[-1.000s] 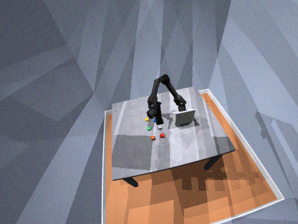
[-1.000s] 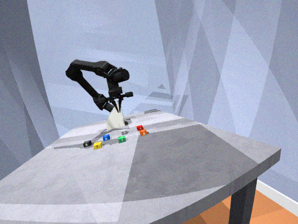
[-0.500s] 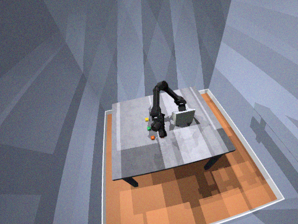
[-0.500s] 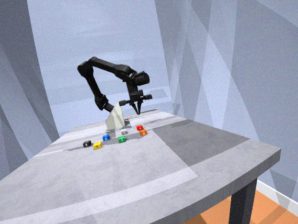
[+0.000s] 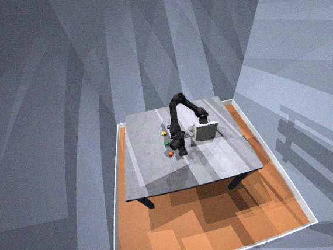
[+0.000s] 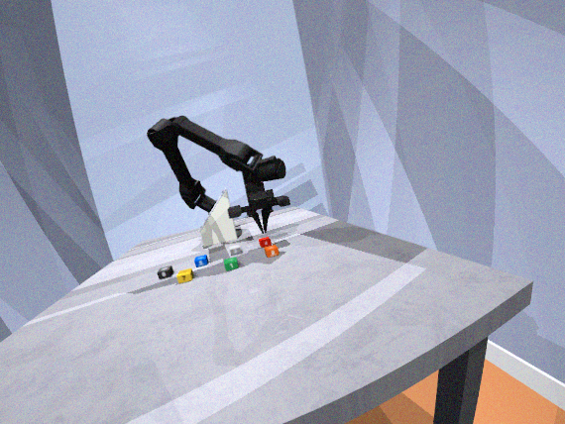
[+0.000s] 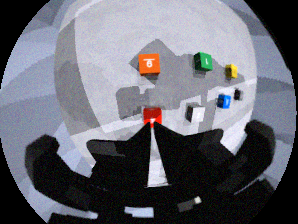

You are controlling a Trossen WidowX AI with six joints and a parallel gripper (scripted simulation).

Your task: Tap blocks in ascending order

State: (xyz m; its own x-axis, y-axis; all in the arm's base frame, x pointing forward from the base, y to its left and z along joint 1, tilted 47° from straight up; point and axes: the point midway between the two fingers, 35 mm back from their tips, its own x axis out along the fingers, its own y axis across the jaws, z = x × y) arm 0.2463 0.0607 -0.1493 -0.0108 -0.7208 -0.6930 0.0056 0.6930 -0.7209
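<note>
My gripper tip is 30 mm above the red block. The rest, counted from my gripper tip: orange block (90 mm ahead, 30 mm below); then blue block (30 mm ahead, 200 mm to the right, 30 mm below); then green block (110 mm ahead, 110 mm to the right, 30 mm below).
</note>
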